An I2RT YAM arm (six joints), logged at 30 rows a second.
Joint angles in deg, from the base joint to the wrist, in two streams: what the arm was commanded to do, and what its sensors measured. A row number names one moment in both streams.
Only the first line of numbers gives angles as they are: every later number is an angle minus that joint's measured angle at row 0.
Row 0, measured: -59.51 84.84 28.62 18.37 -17.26 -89.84
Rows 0 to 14, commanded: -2.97 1.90 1.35 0.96 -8.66 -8.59; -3.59 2.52 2.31 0.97 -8.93 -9.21; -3.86 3.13 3.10 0.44 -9.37 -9.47; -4.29 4.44 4.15 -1.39 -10.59 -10.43; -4.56 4.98 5.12 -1.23 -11.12 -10.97; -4.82 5.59 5.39 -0.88 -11.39 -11.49; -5.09 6.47 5.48 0.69 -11.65 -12.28; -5.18 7.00 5.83 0.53 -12.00 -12.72; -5.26 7.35 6.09 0.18 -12.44 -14.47; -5.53 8.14 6.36 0.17 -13.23 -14.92; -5.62 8.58 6.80 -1.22 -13.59 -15.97; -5.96 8.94 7.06 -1.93 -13.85 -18.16; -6.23 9.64 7.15 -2.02 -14.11 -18.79; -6.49 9.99 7.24 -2.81 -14.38 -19.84; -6.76 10.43 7.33 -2.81 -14.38 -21.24
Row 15, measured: -5.72 9.24 5.71 -0.63 -10.64 -14.73
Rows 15 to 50, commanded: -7.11 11.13 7.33 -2.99 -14.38 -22.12; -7.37 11.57 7.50 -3.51 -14.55 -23.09; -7.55 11.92 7.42 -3.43 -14.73 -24.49; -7.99 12.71 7.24 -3.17 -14.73 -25.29; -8.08 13.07 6.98 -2.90 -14.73 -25.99; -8.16 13.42 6.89 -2.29 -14.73 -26.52; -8.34 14.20 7.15 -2.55 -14.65 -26.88; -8.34 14.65 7.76 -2.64 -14.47 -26.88; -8.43 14.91 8.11 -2.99 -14.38 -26.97; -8.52 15.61 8.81 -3.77 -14.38 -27.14; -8.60 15.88 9.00 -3.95 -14.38 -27.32; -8.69 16.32 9.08 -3.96 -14.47 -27.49; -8.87 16.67 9.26 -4.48 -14.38 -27.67; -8.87 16.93 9.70 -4.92 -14.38 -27.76; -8.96 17.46 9.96 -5.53 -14.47 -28.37; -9.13 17.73 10.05 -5.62 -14.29 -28.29; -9.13 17.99 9.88 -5.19 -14.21 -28.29; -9.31 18.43 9.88 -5.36 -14.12 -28.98; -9.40 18.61 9.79 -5.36 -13.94 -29.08; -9.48 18.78 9.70 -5.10 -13.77 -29.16; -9.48 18.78 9.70 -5.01 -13.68 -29.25; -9.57 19.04 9.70 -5.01 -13.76 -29.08; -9.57 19.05 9.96 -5.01 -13.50 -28.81; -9.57 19.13 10.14 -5.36 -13.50 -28.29; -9.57 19.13 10.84 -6.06 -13.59 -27.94; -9.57 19.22 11.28 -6.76 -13.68 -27.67; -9.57 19.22 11.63 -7.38 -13.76 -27.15; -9.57 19.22 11.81 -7.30 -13.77 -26.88; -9.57 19.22 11.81 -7.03 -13.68 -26.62; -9.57 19.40 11.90 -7.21 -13.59 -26.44; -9.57 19.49 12.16 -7.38 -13.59 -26.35; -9.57 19.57 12.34 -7.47 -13.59 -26.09; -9.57 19.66 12.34 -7.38 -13.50 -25.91; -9.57 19.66 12.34 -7.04 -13.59 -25.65; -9.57 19.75 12.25 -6.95 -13.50 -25.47; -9.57 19.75 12.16 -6.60 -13.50 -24.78
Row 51, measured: -9.85 17.13 11.87 -0.94 -13.39 -24.90
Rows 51 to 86, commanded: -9.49 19.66 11.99 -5.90 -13.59 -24.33; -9.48 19.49 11.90 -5.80 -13.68 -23.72; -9.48 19.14 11.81 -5.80 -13.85 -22.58; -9.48 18.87 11.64 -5.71 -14.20 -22.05; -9.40 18.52 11.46 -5.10 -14.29 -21.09; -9.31 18.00 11.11 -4.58 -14.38 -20.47; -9.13 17.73 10.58 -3.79 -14.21 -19.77; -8.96 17.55 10.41 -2.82 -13.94 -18.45; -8.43 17.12 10.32 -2.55 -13.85 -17.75; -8.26 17.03 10.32 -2.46 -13.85 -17.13; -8.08 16.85 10.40 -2.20 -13.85 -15.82; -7.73 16.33 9.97 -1.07 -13.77 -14.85; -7.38 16.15 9.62 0.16 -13.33 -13.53; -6.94 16.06 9.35 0.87 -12.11 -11.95; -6.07 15.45 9.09 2.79 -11.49 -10.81; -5.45 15.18 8.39 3.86 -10.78 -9.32; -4.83 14.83 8.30 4.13 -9.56 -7.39; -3.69 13.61 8.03 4.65 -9.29 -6.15; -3.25 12.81 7.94 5.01 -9.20 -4.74; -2.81 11.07 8.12 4.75 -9.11 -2.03; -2.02 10.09 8.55 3.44 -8.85 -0.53; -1.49 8.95 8.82 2.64 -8.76 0.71; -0.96 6.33 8.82 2.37 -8.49 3.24; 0.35 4.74 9.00 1.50 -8.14 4.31; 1.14 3.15 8.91 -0.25 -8.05 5.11; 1.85 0.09 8.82 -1.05 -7.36 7.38; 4.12 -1.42 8.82 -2.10 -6.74 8.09; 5.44 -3.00 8.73 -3.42 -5.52 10.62; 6.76 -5.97 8.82 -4.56 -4.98 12.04; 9.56 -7.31 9.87 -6.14 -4.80 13.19; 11.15 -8.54 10.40 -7.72 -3.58 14.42; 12.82 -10.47 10.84 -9.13 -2.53 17.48; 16.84 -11.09 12.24 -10.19 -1.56 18.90; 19.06 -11.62 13.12 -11.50 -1.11 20.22; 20.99 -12.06 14.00 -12.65 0.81 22.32; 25.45 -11.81 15.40 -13.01 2.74 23.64
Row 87, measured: 18.80 -10.65 11.39 -8.22 -2.38 15.38
